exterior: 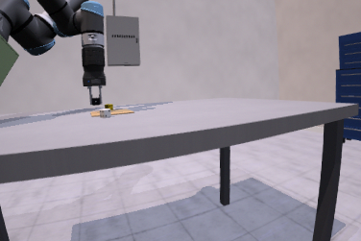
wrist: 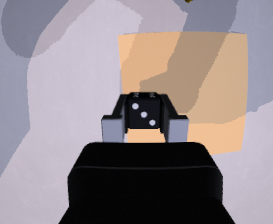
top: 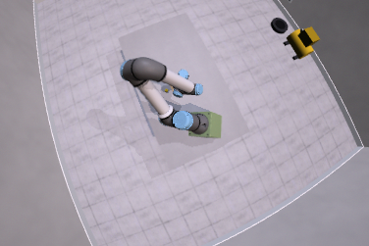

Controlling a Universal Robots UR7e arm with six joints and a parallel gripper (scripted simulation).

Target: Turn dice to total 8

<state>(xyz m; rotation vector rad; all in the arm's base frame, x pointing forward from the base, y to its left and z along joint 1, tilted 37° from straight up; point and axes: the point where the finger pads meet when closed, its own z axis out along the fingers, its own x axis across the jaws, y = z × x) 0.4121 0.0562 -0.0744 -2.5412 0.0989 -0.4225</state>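
Now: the mat 5 cm ahead of my hand and 5 cm below it. Round my hand: white die: 3 cm ahead, 11 cm to the right, 4 cm below; yellow die: 5 cm ahead, 12 cm to the left, 4 cm below.
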